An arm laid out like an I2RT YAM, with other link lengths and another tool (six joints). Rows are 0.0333 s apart.
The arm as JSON. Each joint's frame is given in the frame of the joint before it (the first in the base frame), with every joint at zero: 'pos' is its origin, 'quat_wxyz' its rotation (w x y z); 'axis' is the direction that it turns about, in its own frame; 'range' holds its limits. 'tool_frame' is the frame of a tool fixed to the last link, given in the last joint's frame.
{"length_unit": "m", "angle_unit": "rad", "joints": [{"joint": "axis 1", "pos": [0.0, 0.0, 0.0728], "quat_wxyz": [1.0, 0.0, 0.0, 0.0], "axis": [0.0, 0.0, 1.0], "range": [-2.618, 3.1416]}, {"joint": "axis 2", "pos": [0.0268, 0.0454, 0.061], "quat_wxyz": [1.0, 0.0, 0.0, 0.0], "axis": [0.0, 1.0, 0.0], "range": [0.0, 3.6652]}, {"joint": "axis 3", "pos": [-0.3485, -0.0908, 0.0], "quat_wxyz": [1.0, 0.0, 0.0, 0.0], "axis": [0.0, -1.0, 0.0], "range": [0.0, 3.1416]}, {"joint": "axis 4", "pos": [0.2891, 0.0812, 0.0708], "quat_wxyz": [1.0, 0.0, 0.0, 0.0], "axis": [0.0, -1.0, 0.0], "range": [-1.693, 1.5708]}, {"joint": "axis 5", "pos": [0.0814, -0.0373, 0.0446], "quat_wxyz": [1.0, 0.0, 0.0, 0.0], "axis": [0.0, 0.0, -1.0], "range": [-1.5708, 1.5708]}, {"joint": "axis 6", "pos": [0.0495, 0.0, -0.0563], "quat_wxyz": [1.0, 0.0, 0.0, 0.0], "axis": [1.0, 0.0, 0.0], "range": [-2.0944, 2.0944]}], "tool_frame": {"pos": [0.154, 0.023, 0.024], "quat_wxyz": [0.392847, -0.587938, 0.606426, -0.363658]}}
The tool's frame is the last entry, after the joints.
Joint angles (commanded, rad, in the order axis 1, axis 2, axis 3, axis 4, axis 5, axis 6), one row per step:
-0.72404, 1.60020, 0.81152, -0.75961, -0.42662, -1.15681
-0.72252, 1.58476, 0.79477, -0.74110, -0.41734, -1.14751
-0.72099, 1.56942, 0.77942, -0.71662, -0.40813, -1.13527
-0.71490, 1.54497, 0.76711, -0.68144, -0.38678, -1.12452
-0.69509, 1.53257, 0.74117, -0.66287, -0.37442, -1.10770
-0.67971, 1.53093, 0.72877, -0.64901, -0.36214, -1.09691
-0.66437, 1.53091, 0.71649, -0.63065, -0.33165, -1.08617
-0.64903, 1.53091, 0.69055, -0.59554, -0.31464, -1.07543
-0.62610, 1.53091, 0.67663, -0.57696, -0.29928, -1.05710
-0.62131, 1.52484, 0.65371, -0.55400, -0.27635, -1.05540
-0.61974, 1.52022, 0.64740, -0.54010, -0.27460, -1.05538
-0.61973, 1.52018, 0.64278, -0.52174, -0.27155, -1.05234
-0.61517, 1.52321, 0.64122, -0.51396, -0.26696, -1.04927
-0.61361, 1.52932, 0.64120, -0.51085, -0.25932, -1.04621
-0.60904, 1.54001, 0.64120, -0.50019, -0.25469, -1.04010
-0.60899, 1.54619, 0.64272, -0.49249, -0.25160, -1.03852
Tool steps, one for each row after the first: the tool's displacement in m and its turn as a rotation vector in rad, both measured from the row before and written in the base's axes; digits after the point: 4 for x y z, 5 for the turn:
-0.0015, -0.0001, -0.0015, -0.01562, -0.00407, -0.00725
0.0002, -0.0016, -0.0011, -0.01939, -0.00899, -0.01015
0.0028, -0.0050, 0.0008, -0.04375, -0.01908, -0.00566
-0.0027, 0.0068, -0.0047, -0.00721, 0.00773, 0.00289
-0.0006, 0.0033, -0.0039, -0.00801, 0.00759, 0.00394
-0.0017, -0.0002, -0.0059, -0.02424, 0.01615, 0.00158
-0.0014, 0.0026, -0.0078, -0.01583, 0.00493, 0.00303
0.0002, 0.0043, -0.0046, -0.00978, 0.00834, 0.00352
-0.0045, -0.0004, -0.0061, -0.02152, 0.00855, -0.00008
0.0011, -0.0007, -0.0004, -0.00850, -0.00893, 0.00129
0.0021, -0.0022, -0.0010, -0.00959, -0.00908, -0.00338
0.0010, -0.0002, -0.0013, -0.00464, 0.00039, 0.00085
-0.0003, -0.0010, -0.0021, -0.00353, 0.00716, -0.00267
0.0016, -0.0006, -0.0027, -0.00200, 0.00333, -0.00204
0.0015, -0.0017, -0.0012, -0.00379, -0.00058, -0.00199

